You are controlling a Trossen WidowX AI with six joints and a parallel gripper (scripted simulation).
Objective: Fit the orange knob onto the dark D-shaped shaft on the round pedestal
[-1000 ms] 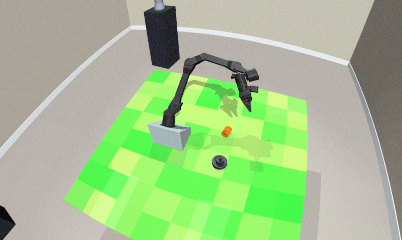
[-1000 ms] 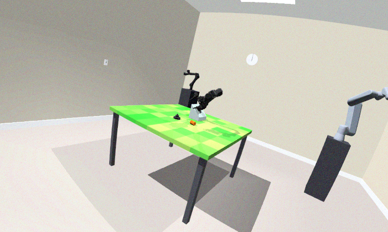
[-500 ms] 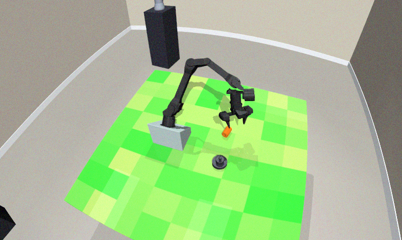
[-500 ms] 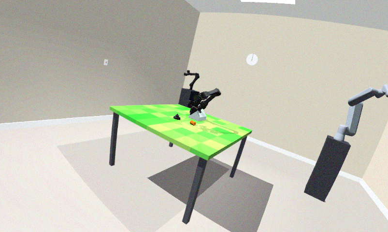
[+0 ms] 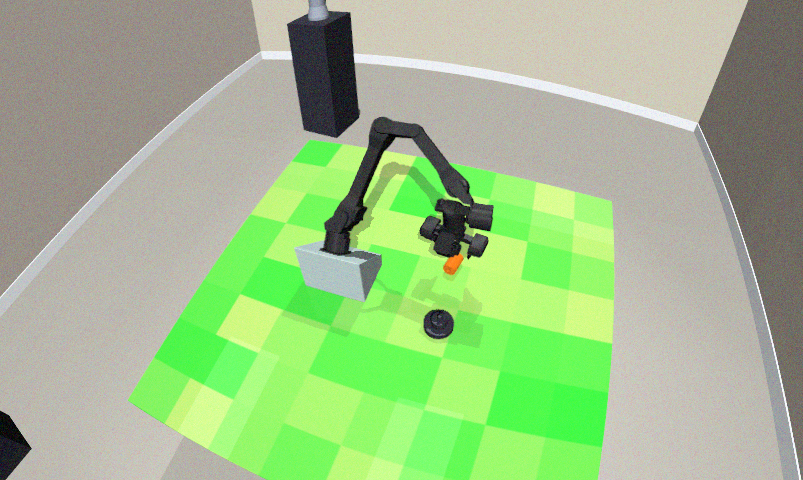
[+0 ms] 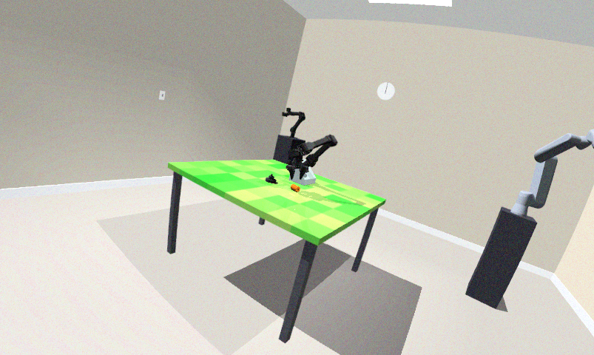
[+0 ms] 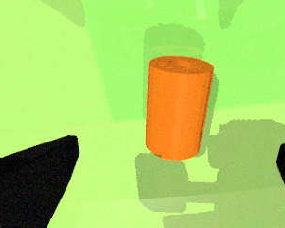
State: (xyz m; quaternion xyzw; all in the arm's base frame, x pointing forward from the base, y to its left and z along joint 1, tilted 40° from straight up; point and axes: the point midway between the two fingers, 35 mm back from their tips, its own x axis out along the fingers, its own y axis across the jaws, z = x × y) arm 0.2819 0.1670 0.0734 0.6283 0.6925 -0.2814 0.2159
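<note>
Right now my gripper tip is 6 cm above the orange knob and 1 cm to the right of it. Also, from my gripper tip: round pedestal 20 cm to the right, 5 cm below, 5 cm ahead.
</note>
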